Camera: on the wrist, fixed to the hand. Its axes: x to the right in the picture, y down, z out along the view.
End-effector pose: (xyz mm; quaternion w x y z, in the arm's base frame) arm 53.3 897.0 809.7 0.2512 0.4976 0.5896 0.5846
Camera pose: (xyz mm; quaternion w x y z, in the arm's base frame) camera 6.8 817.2 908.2 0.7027 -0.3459 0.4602 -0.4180
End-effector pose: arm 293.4 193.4 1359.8 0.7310 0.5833 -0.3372 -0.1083
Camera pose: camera 311.8 308.2 1428.3 0.2286 -0.3629 -0.3117 0.8479
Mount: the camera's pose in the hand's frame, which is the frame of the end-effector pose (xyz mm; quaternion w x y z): -24.5 93.1 -94.6 0.0313 0.0789 -0.3045 -0.9487
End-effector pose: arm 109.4 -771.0 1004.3 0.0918 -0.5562 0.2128 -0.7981
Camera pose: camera 22.3 -822.2 914.9 0.6456 0.4551 0.6119 -0.0405
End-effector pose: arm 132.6 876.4 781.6 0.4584 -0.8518 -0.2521 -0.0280
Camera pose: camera 171.0 749.2 758.1 0.0218 -0.2401 0.9578 0.1565
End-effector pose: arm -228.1 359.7 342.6 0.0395 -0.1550 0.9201 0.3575
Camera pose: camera -230.4 367.4 477.3 0.6328 -0.7658 -0.1021 -0.0517
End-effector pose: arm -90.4 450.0 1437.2 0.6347 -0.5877 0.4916 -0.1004
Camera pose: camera -214.7 433.0 1387.4 0.1207 -0.4653 -0.7434 -0.4651
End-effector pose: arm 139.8 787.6 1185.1 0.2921 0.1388 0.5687 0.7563
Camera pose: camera 81.4 682.2 1246.0 0.8889 -0.2818 0.1202 -0.3406
